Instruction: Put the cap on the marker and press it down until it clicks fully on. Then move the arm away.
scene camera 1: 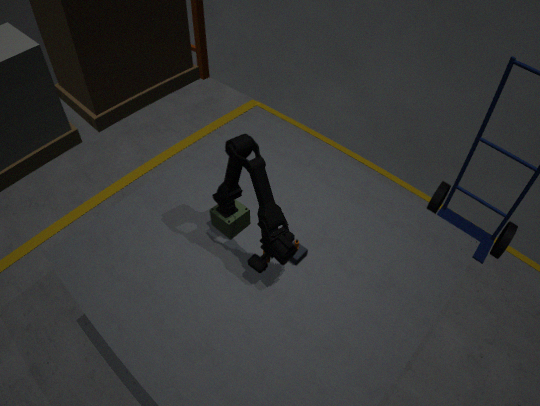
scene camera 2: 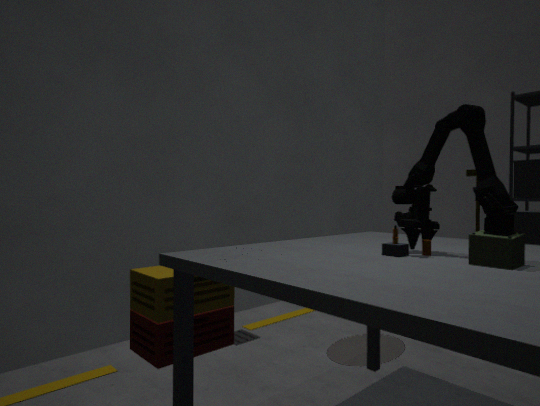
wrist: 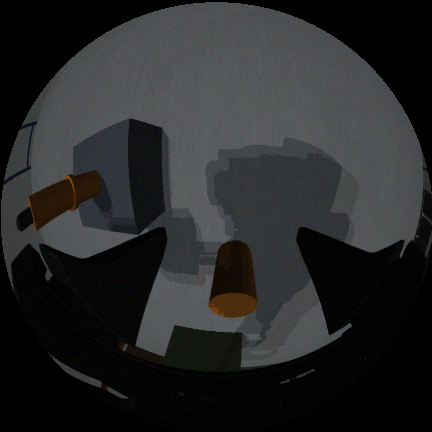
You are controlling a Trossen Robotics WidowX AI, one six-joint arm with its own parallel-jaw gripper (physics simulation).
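Places are measured from the arm's base along level axes (x ahead, y left, z up), in centimetres.
Pixels of known places: gripper, fingertip midpoint: (scene camera 1: 272, 261) (scene camera 2: 418, 249) (wrist: 234, 234); arm's base, origin of the base link: (scene camera 1: 227, 209) (scene camera 2: 499, 233).
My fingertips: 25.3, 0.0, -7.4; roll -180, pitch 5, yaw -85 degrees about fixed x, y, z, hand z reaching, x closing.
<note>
Ahead of a thing's pixels: the offset from my fingertips to its top centre, as dx, dy, dz. Level surfaces: height alone.
The orange marker @(+3.3, +8.7, +8.6) (scene camera 1: 297, 244) (scene camera 2: 395, 235) (wrist: 55, 200) stands upright in a dark grey-blue block @(+3.3, +8.7, +2.2) (scene camera 1: 300, 255) (scene camera 2: 394, 250) (wrist: 102, 145), with its black tip up and uncapped. The orange cap @(-2.8, -0.3, +3.5) (scene camera 2: 426, 248) (wrist: 233, 280) stands upright on the table, beside the block on the side toward the arm's base; the arm mostly hides it in scene view 1. My gripper (scene camera 2: 421, 243) (wrist: 234, 234) is open and points down, low over the table. In the wrist view the cap shows between the two fingers, a little on the base side of the fingertip line, with a gap on each side.
The arm's green base block (scene camera 1: 230, 220) (scene camera 2: 496, 250) (wrist: 205, 349) stands on the table @(dz -1.7) (scene camera 2: 300, 265). Beyond the table are a blue hand truck (scene camera 1: 467, 225), stacked yellow and red crates (scene camera 2: 155, 295), and a shelf rack (scene camera 2: 512, 145).
</note>
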